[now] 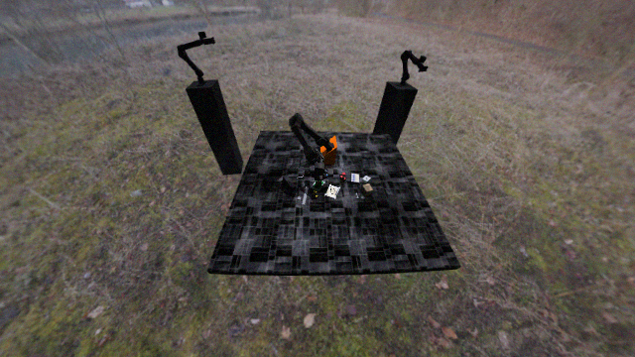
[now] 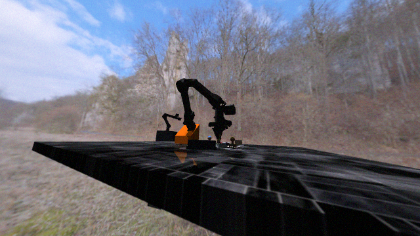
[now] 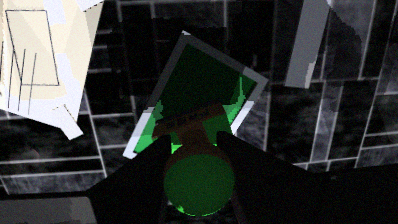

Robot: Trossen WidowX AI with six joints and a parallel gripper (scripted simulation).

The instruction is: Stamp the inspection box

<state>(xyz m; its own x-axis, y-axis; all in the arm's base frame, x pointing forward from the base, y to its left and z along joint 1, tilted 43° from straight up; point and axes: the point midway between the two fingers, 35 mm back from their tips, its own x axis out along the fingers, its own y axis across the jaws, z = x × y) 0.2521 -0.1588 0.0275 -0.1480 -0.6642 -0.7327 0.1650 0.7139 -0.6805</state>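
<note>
Now: the green ink pad 4 cm below my gripper tip. The rest, counted from my gripper tip: green stamp right at my gripper tip; yellow stamp 9 cm ahead, 4 cm to the right, 3 cm below; blue stamp 8 cm behind, 6 cm to the left, 2 cm below.
</note>
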